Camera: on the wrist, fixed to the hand. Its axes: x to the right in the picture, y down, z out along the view.
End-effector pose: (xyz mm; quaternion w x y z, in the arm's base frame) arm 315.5 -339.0 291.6 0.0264 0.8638 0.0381 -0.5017
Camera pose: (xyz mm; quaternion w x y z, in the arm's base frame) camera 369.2 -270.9 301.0 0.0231 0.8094 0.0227 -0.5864
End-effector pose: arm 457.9 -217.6 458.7 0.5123 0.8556 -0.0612 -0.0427
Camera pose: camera 490.2 -141.9 429.9 0.4932 0.8527 -0.1192 -0.1241
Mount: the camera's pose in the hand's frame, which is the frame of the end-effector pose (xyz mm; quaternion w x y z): 21.0 -62.8 -56.8 0.9948 0.0124 -0.1007 0.0073
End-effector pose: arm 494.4 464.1 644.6 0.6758 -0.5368 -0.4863 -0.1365
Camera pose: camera 489.3 398.2 701.5 0.6310 -0.5429 -0.5496 -0.0708
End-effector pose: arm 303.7 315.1 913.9 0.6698 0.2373 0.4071 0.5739
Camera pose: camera 293.6 312.5 827.3 0.7002 0.3051 0.3429 0.5469
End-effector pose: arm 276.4 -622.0 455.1 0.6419 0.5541 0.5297 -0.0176
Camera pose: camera 209.8 -592.9 406.9 0.6852 0.5613 0.4581 -0.0752
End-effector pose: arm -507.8 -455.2 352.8 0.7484 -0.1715 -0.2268 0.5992
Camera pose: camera -421.6 -447.9 341.2 0.7194 -0.1026 -0.2923 0.6216
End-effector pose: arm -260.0 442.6 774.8 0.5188 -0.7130 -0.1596 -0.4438
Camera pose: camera -318.1 413.4 833.0 0.5121 -0.7487 -0.2113 -0.3639
